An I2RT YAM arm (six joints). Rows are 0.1 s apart.
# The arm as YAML. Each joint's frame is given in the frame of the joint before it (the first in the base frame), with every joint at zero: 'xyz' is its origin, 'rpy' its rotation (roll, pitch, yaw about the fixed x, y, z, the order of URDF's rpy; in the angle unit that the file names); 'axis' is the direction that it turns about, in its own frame. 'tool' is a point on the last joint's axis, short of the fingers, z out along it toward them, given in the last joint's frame.
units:
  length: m
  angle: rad
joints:
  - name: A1
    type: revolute
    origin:
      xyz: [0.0, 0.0, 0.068]
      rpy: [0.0, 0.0, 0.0]
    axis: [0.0, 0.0, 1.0]
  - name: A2
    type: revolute
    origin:
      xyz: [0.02, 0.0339, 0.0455]
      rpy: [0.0, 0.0, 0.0]
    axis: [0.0, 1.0, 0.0]
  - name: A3
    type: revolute
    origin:
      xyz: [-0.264, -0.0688, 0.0]
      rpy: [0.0, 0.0, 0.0]
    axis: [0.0, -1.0, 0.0]
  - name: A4
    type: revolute
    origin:
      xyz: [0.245, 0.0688, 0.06]
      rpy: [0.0, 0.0, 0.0]
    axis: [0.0, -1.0, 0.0]
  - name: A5
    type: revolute
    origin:
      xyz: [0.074, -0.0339, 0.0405]
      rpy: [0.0, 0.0, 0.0]
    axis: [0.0, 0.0, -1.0]
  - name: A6
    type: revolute
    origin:
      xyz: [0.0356, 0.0, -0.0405]
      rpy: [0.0, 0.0, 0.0]
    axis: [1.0, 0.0, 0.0]
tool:
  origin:
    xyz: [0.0, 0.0, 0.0]
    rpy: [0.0, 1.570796, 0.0]
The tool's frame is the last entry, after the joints.
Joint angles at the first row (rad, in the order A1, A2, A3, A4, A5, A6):
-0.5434, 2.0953, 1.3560, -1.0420, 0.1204, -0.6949
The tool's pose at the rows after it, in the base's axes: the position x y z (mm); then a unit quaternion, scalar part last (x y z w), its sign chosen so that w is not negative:
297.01, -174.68, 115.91, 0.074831, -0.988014, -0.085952, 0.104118
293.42, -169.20, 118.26, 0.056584, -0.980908, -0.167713, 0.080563
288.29, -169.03, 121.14, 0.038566, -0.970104, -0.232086, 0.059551
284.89, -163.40, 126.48, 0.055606, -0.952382, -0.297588, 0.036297
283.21, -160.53, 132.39, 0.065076, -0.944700, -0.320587, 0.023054
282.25, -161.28, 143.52, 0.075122, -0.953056, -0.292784, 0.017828
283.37, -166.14, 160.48, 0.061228, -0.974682, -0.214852, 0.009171
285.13, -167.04, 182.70, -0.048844, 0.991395, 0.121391, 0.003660
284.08, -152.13, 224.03, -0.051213, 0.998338, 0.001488, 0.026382
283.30, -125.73, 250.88, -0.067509, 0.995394, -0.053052, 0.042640
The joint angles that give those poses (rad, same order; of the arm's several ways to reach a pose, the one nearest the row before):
-0.5339, 2.0953, 1.3571, -1.1026, -0.0216, -0.6880
-0.5423, 2.0953, 1.3568, -1.1603, -0.1837, -0.6880
-0.5629, 2.0952, 1.3567, -1.2095, -0.3107, -0.7021
-0.5663, 2.0926, 1.3575, -1.2778, -0.4335, -0.7818
-0.5663, 2.0804, 1.3575, -1.3102, -0.4812, -0.8192
-0.5659, 2.0407, 1.3575, -1.3014, -0.4412, -0.8173
-0.5659, 1.9732, 1.3575, -1.2354, -0.3351, -0.7391
-0.5518, 1.8927, 1.3575, -1.1690, -0.2043, -0.6640
-0.4950, 1.7550, 1.3575, -1.1297, -0.0299, -0.5968
-0.4114, 1.6642, 1.3575, -1.1393, 0.0547, -0.5503

